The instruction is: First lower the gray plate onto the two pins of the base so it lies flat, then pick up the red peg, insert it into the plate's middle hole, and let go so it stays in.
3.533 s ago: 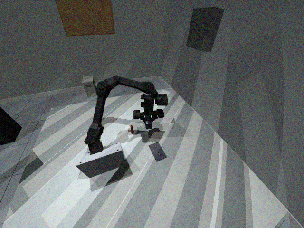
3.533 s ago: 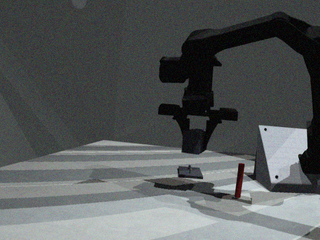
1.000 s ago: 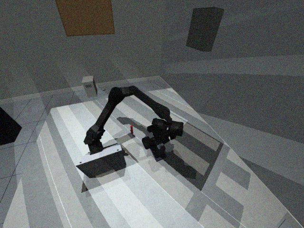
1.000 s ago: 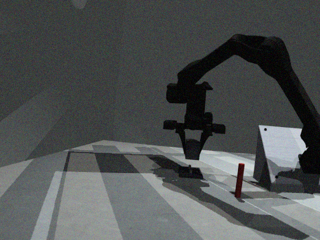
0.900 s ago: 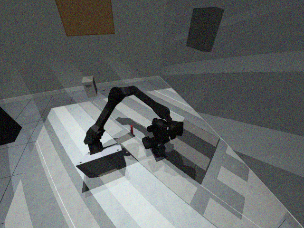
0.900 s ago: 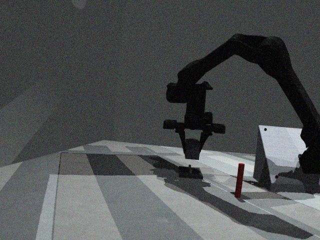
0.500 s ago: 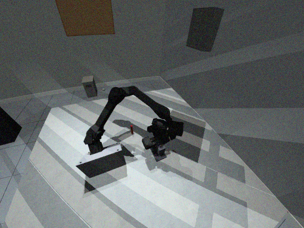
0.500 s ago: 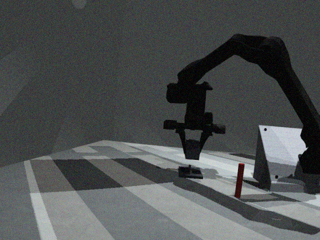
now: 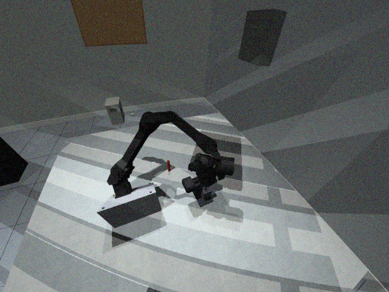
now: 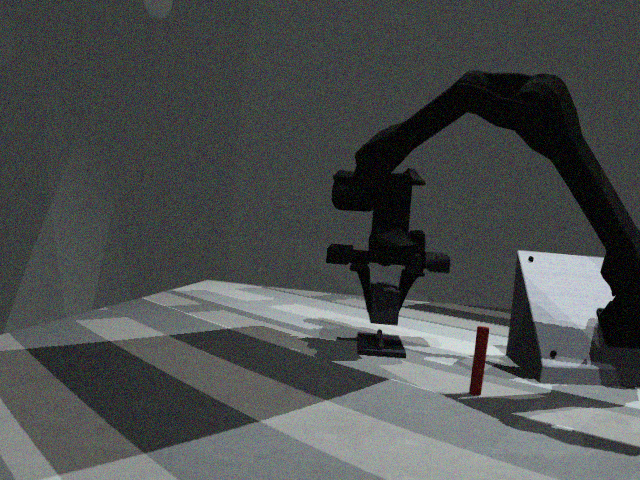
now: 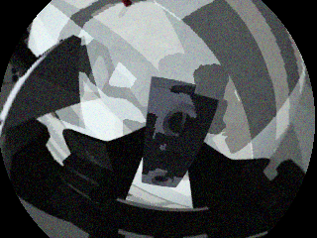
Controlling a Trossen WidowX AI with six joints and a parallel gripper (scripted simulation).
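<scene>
Right now my gripper tip is 40 mm above the base. Also, from my gripper tip: red peg 200 mm to the left, 100 mm behind, 10 mm below; then gray plate 30 mm above.
</scene>
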